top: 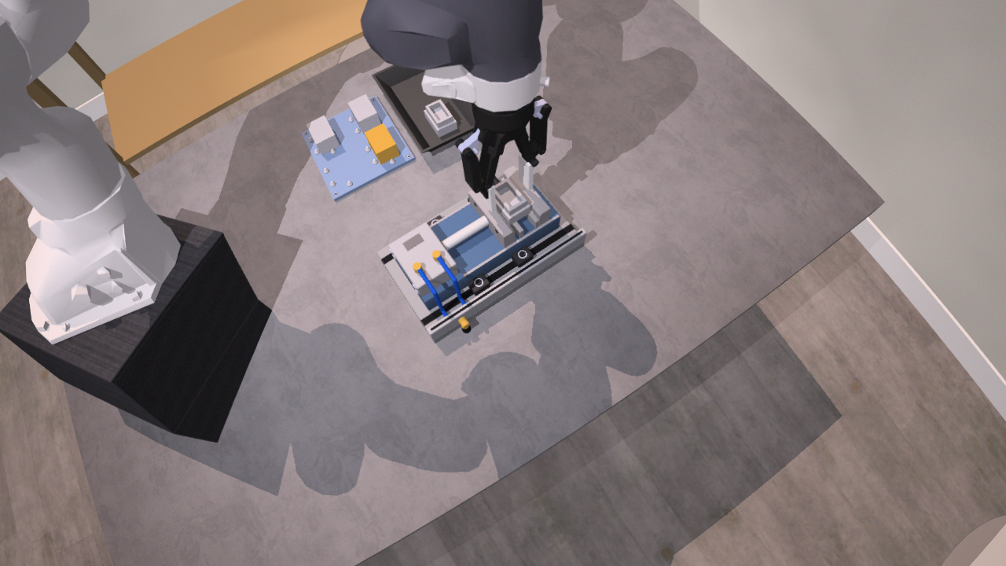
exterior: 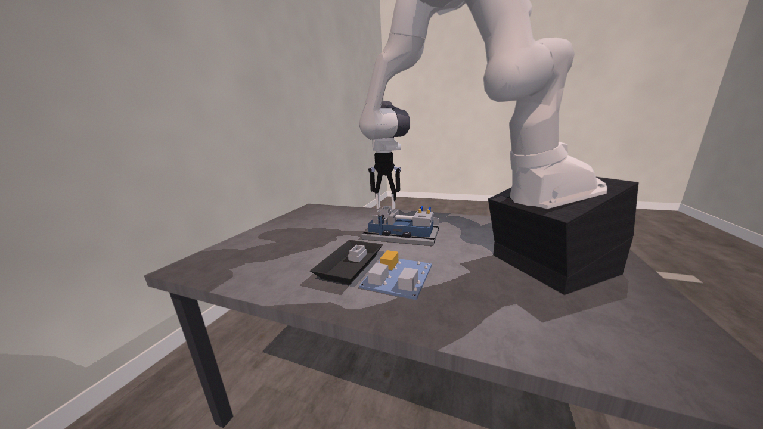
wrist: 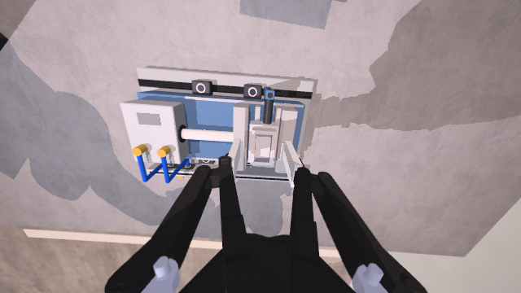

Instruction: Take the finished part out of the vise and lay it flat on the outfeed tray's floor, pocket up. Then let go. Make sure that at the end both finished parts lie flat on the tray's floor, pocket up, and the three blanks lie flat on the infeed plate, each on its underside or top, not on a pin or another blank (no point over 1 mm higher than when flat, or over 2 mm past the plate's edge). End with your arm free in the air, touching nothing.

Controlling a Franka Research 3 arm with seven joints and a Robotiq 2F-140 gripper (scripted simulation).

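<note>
Right now the vise is 6 cm behind my hand, 1 cm to the left of it and 10 cm below it. From my hand the other things lie so: orange block 7 cm behind, 29 cm to the left, 12 cm below; light blue fixture plate 11 cm behind, 34 cm to the left, 14 cm below.
</note>
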